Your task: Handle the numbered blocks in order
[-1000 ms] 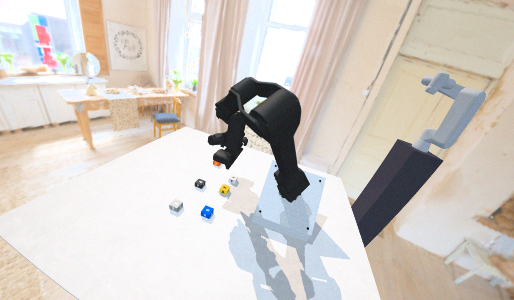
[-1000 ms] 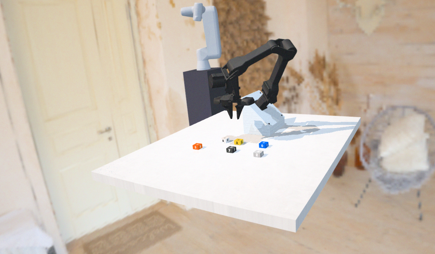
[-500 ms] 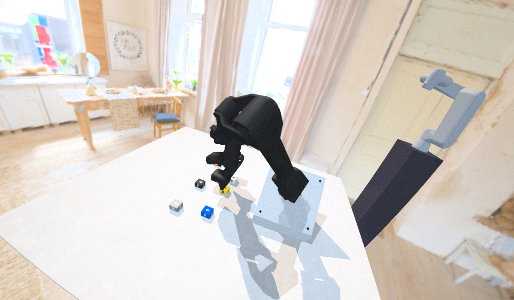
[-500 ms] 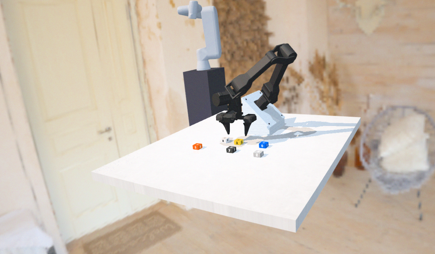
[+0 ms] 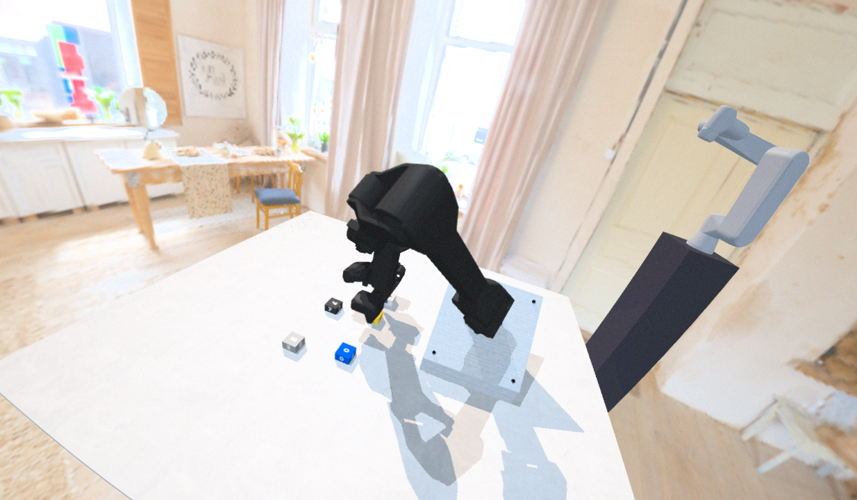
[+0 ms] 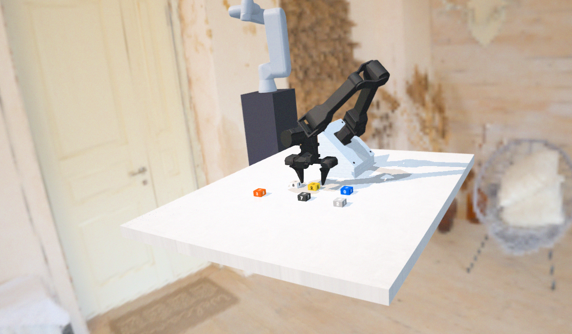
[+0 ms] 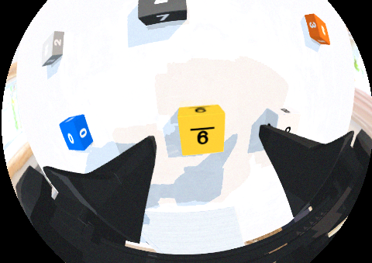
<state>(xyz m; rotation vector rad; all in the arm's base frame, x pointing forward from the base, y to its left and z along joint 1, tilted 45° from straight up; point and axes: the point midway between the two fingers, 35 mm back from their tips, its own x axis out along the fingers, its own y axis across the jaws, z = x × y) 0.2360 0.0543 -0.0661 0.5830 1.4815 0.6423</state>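
Now: gripper tip 1 cm to the right of the yellow block and 1 cm above it. The rest, counted from my gripper tip: blue block marked 0: 14 cm to the left, 1 cm below; then white block marked 8: 7 cm to the right, 1 cm below; then black block marked 7: 10 cm ahead, 3 cm to the left, 1 cm below.
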